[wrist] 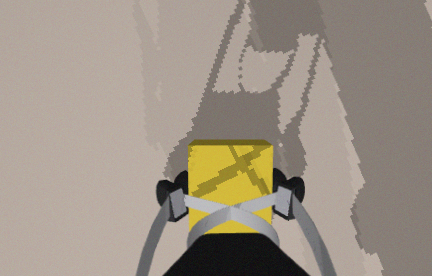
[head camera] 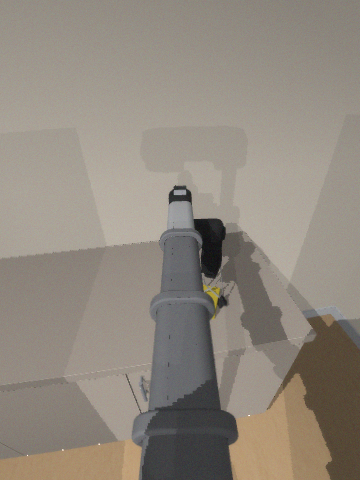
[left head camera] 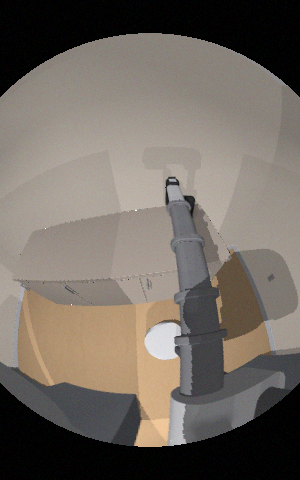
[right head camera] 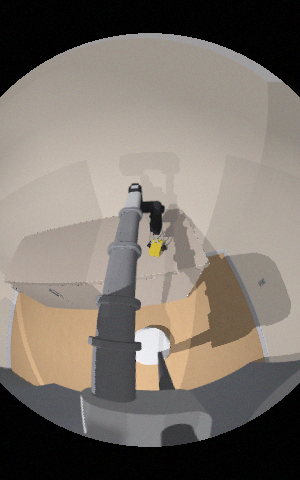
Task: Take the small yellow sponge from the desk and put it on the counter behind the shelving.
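Where they show: gripper, fingertip midpoint: (wrist: pixel 230 185) (right head camera: pixel 156 248); robot's base, origin of the base link: (left head camera: pixel 164 339) (right head camera: pixel 149 344).
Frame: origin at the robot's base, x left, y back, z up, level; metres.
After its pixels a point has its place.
The yellow sponge (head camera: pixel 215 295) @(y -0.613, x -0.109, z 0.930 m) (right head camera: pixel 156 248) @(y -0.581, x -0.089, z 0.928 m) (wrist: pixel 230 170) @(y -0.638, x -0.095, z 0.930 m) is between the two black fingertips of my gripper (right head camera: pixel 157 245) @(y -0.616, x -0.089, z 0.882 m) (wrist: pixel 230 185) @(y -0.616, x -0.089, z 0.882 m), which is shut on it. In the wrist view the fingertips press on its left and right sides. The sponge is over the light grey-beige counter top (head camera: pixel 120 300) @(y -0.642, x 0.230, z 0.882 m) (left head camera: pixel 75 250) @(y -0.567, x 0.650, z 0.882 m) (right head camera: pixel 65 255) @(y -0.567, x 0.574, z 0.882 m) (wrist: pixel 75 150) @(y -0.690, x 0.040, z 0.882 m), near its right end. The gripper's shadow lies on the top just beyond the sponge, apart from it. The exact height above the top is hard to tell. In the head camera view the arm hides part of the sponge. The desk does not show.
The telescoping arm (head camera: pixel 185 340) @(y -0.232, x -0.003, z 1.302 m) (left head camera: pixel 192 270) @(y -0.207, x 0.006, z 1.302 m) (right head camera: pixel 120 270) @(y -0.223, x -0.005, z 1.302 m) reaches over the counter towards the beige wall (head camera: pixel 180 65) @(y -1.048, x -0.014, z 1.585 m) behind it. Cabinet doors with handles form the counter's front. A white round object (left head camera: pixel 162 341) @(y 0.006, x 0.028, z 0.187 m) (right head camera: pixel 152 346) @(y 0.005, x -0.038, z 0.187 m) stands on the wooden floor (left head camera: pixel 85 340) @(y 0.123, x 0.924, z -0.028 m) in front.
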